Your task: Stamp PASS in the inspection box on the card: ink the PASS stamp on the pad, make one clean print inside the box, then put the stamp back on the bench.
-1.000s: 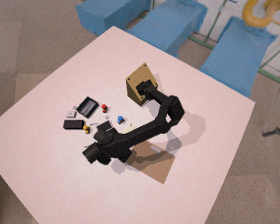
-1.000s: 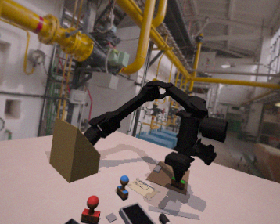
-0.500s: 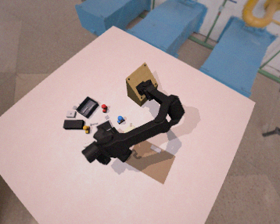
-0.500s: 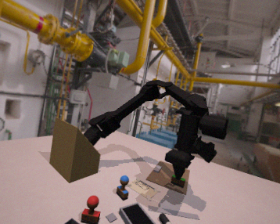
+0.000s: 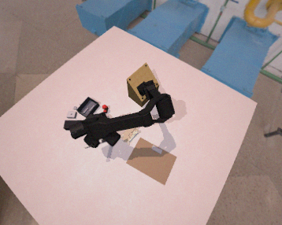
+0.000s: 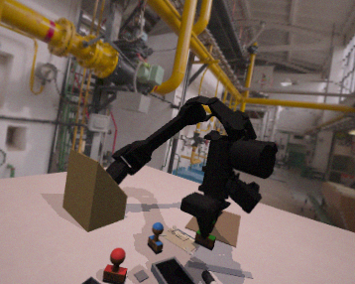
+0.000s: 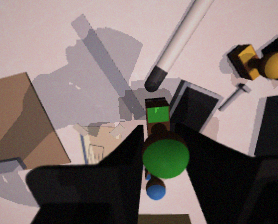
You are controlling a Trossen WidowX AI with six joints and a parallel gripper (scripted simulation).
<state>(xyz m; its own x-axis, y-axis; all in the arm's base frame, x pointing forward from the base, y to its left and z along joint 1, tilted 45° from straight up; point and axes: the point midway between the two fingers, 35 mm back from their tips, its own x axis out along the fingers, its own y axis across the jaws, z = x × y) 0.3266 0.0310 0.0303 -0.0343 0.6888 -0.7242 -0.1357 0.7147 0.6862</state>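
My gripper tip is 3 cm past the ink pad, 6 cm to the left of it and 9 cm above it. Round my gripper tip: grey ruler (3 cm ahead, 5 cm to the left, 9 cm below); green-knobbed stamp (right at my gripper tip); marker (5 cm ahead, 2 cm to the right, 8 cm below).
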